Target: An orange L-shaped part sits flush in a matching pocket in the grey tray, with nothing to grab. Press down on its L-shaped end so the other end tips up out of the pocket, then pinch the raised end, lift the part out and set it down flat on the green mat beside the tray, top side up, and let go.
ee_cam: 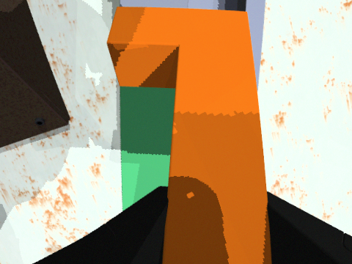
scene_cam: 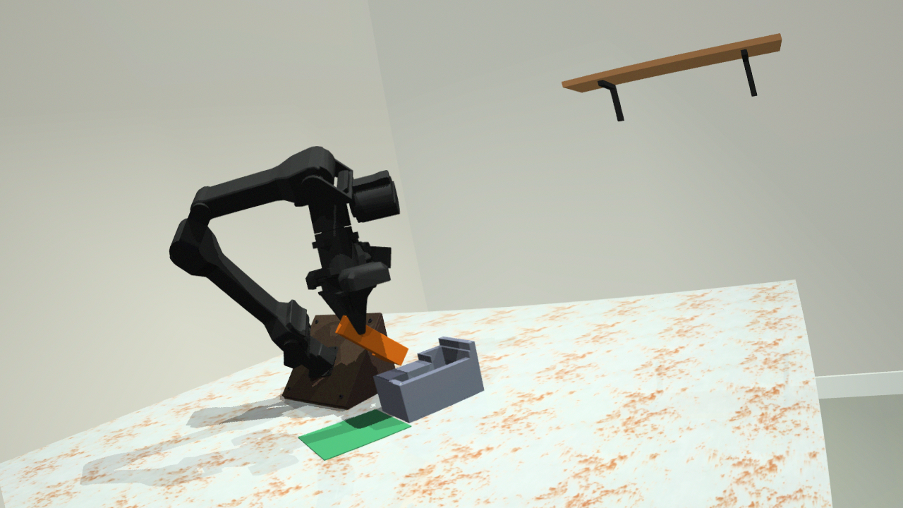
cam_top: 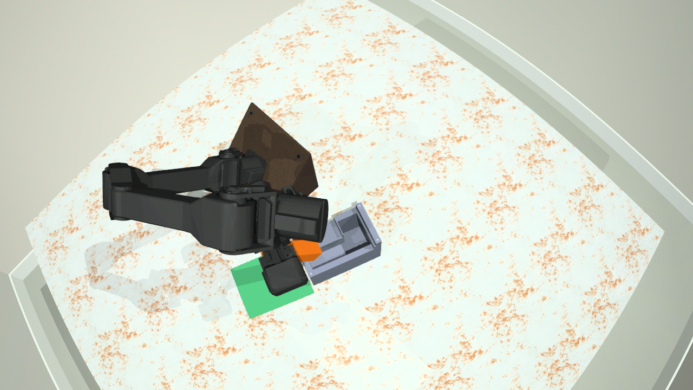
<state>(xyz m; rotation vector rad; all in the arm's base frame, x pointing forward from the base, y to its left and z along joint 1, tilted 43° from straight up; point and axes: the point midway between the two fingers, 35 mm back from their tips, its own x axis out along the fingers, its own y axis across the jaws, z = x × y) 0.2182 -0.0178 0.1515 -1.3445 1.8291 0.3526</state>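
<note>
My gripper tip is 17 cm above the green mat, 4 cm to the left of it and 3 cm past it. Also, from my gripper tip: orange L-shaped part: 4 cm to the left, 3 cm below.
</note>
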